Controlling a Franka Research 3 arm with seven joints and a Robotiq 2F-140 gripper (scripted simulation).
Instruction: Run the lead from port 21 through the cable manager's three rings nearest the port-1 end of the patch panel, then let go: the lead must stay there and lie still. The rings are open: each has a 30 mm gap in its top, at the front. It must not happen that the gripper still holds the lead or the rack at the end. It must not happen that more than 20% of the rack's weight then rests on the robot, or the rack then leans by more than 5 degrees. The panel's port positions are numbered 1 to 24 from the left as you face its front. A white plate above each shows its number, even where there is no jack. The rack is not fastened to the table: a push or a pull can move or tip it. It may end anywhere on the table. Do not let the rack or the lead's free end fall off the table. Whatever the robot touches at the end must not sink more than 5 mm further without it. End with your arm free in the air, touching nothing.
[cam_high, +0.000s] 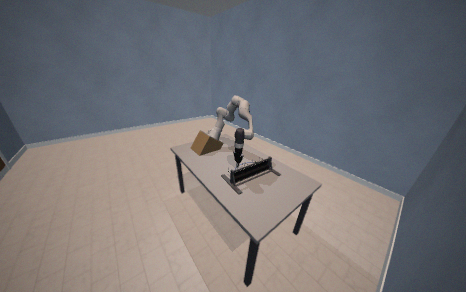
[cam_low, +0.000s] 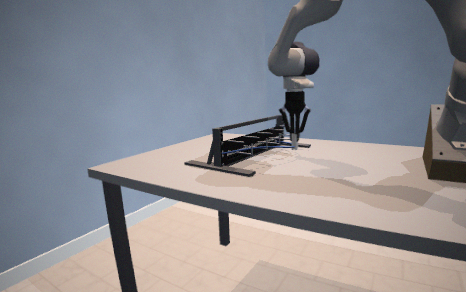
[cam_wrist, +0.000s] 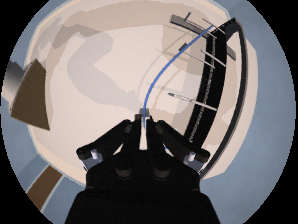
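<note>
My hand is 150 mm short of the black rack, 80 mm to the right of it and 10 mm below it.
</note>
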